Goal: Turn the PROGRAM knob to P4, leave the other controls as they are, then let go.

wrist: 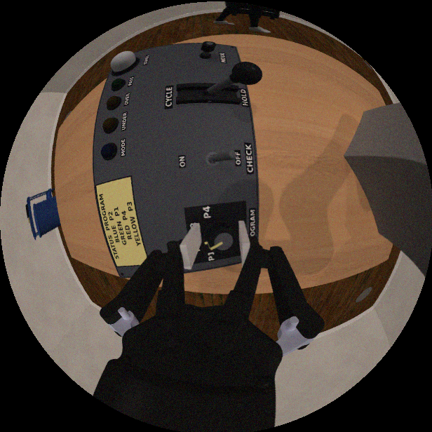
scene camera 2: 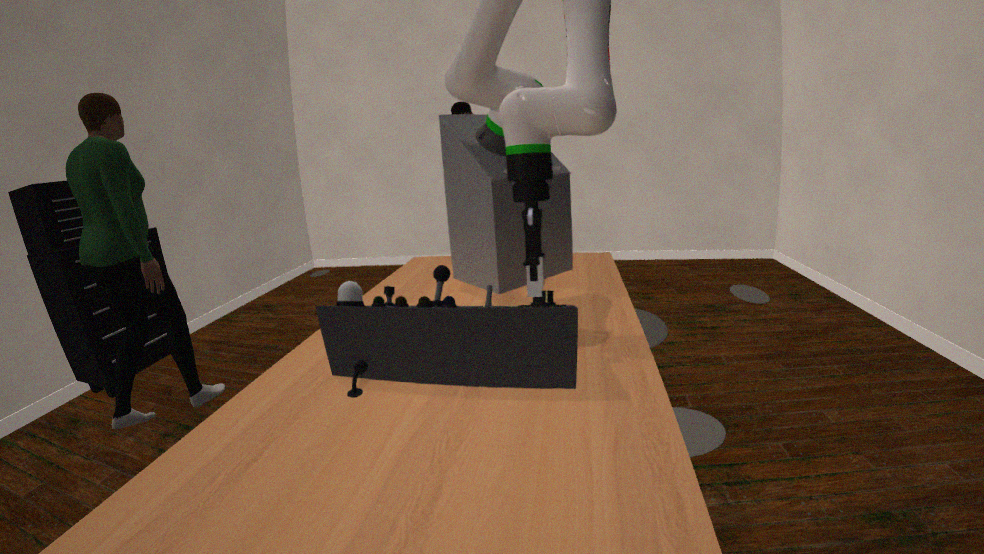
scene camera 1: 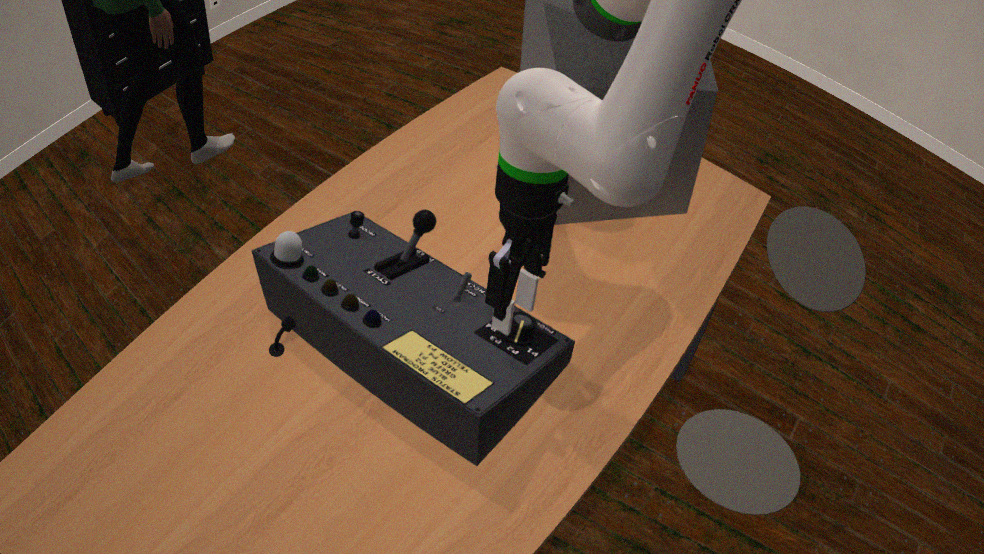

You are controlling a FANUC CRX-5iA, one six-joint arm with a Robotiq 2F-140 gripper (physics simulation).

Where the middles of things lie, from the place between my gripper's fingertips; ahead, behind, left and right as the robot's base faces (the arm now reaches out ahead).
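With the control box (scene camera 1: 400,332), I find it 11 cm ahead of my hand, 15 cm to the right of it and 2 cm below it. The ball-topped lever (scene camera 1: 424,221) is 1 cm above my hand and 23 cm to the right of it.
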